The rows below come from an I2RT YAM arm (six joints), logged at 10 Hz.
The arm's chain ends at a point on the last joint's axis. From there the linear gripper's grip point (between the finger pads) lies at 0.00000 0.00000 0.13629 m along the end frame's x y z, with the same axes.
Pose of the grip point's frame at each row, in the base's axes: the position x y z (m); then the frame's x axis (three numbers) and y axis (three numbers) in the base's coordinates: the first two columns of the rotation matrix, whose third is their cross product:
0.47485, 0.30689, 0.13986, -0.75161, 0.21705, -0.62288, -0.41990, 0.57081, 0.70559
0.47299, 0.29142, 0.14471, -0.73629, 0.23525, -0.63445, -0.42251, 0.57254, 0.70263
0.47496, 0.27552, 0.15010, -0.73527, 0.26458, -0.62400, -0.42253, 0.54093, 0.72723
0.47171, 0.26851, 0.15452, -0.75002, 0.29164, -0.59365, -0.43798, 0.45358, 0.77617
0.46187, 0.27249, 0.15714, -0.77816, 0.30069, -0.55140, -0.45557, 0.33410, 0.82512
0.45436, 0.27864, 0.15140, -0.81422, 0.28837, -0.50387, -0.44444, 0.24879, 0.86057
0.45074, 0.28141, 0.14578, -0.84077, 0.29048, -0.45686, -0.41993, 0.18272, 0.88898
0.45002, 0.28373, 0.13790, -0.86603, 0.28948, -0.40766, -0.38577, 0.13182, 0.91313
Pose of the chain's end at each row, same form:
0.40552, 0.19897, 0.18591, -0.75161, 0.21705, -0.62288, -0.41990, 0.57081, 0.70559
0.40096, 0.18438, 0.18862, -0.73629, 0.23525, -0.63445, -0.42251, 0.57254, 0.70263
0.40273, 0.16671, 0.18907, -0.73527, 0.26458, -0.62400, -0.42253, 0.54093, 0.72723
0.40416, 0.15373, 0.18348, -0.75002, 0.29164, -0.59365, -0.43798, 0.45358, 0.77617
0.40295, 0.15075, 0.17390, -0.77816, 0.30069, -0.55140, -0.45557, 0.33410, 0.82512
0.40345, 0.15262, 0.16154, -0.81422, 0.28837, -0.50387, -0.44444, 0.24879, 0.86057
0.40417, 0.15340, 0.15009, -0.84077, 0.29048, -0.45686, -0.41993, 0.18272, 0.88898
0.40667, 0.15452, 0.13824, -0.86603, 0.28948, -0.40766, -0.38577, 0.13182, 0.91313

